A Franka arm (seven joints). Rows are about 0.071 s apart.
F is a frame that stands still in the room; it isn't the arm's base.
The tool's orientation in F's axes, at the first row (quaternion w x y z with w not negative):
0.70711 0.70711 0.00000 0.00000
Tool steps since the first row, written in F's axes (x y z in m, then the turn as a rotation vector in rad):
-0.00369 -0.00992 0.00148 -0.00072 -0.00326 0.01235
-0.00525 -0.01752 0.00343 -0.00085 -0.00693 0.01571
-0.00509 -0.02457 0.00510 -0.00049 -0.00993 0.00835
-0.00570 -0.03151 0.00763 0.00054 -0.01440 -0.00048
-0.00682 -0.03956 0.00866 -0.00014 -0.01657 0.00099
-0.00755 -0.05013 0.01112 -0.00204 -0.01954 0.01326
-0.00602 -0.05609 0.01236 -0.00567 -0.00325 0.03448
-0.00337 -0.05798 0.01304 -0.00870 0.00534 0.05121
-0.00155 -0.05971 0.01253 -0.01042 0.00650 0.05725
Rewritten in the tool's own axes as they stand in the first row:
-0.00369 0.00148 0.00992 -0.00072 0.01235 0.00326
-0.00525 0.00343 0.01752 -0.00085 0.01571 0.00693
-0.00509 0.00510 0.02457 -0.00049 0.00835 0.00993
-0.00570 0.00763 0.03151 0.00054 -0.00048 0.01440
-0.00682 0.00866 0.03956 -0.00014 0.00099 0.01657
-0.00755 0.01112 0.05013 -0.00204 0.01326 0.01954
-0.00602 0.01236 0.05609 -0.00567 0.03448 0.00325
-0.00337 0.01304 0.05798 -0.00870 0.05121 -0.00534
-0.00155 0.01253 0.05971 -0.01042 0.05725 -0.00650

